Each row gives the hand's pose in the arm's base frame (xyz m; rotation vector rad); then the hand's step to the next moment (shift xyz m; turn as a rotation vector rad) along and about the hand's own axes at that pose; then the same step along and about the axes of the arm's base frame.
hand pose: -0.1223 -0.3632 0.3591 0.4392 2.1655 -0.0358
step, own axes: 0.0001 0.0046 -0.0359 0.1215 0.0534 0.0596
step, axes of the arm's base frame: -0.0266 0.0110 0.0219 -0.0009 0.0752 -0.1245
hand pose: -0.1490 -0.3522 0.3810 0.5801 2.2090 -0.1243
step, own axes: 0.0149 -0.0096 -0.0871 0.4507 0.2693 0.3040
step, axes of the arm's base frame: -0.0739 0.0211 0.0446 0.0868 0.3191 -0.5086
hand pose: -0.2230 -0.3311 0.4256 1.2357 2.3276 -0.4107
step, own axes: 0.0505 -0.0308 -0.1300 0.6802 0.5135 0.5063
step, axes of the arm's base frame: -0.0844 0.0786 0.0842 0.2329 0.5183 -0.8123
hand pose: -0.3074 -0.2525 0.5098 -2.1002 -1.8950 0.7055
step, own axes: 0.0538 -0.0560 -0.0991 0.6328 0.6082 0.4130
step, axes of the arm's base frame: 0.0025 0.0753 0.1009 0.3587 0.4725 -0.7675
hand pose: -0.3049 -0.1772 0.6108 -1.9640 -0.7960 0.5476
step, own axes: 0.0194 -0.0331 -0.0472 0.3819 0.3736 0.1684
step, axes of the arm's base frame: 0.0338 -0.0015 0.0505 0.2711 0.2352 -0.4300
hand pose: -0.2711 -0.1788 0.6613 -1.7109 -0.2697 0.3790
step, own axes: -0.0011 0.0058 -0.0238 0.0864 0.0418 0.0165
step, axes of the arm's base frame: 0.0082 -0.0230 -0.0021 0.0713 0.0410 -0.0521
